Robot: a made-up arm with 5 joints.
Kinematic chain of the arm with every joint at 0, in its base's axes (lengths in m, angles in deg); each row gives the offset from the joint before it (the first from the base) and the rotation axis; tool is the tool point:
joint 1: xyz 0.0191 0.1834 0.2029 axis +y
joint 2: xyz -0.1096 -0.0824 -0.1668 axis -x
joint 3: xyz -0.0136 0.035 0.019 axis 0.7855 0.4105 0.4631
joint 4: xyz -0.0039 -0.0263 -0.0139 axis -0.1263 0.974 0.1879
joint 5: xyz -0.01 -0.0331 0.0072 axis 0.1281 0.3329 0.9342
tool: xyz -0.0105 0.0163 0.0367
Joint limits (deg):
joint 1: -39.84..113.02
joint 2: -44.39..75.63
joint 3: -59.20..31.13
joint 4: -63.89..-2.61
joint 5: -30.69..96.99
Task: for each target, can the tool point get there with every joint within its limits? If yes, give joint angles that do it. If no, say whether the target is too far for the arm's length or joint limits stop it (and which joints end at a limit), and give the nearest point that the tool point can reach.
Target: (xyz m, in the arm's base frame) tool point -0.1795 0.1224 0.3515
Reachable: yes | joints 78.79 64.84 -32.28 -48.08 4.59
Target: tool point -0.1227 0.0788 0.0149
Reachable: yes | joints -11.25 -12.40 5.91 -52.18 47.36
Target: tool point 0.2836 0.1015 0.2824
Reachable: no: joint limits stop it (at a limit: joint 1, joint 3, joint 4, joint 5) | nearest point 0.0020 0.1011 0.3988 | short by 0.305 m
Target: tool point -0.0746 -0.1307 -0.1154
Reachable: no: too far | nearest point -0.0445 0.0537 -0.0132 | short by 0.213 m
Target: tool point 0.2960 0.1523 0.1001
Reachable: no: joint limits stop it (at a limit: joint 1, joint 2, joint 3, joint 4, joint 5) | nearest point 0.0432 0.0583 -0.0041 | short by 0.289 m
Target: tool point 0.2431 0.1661 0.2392
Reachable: no: joint limits stop it (at a limit: joint 1, joint 3, joint 4, joint 5) | nearest point 0.0009 0.1143 0.3992 | short by 0.295 m
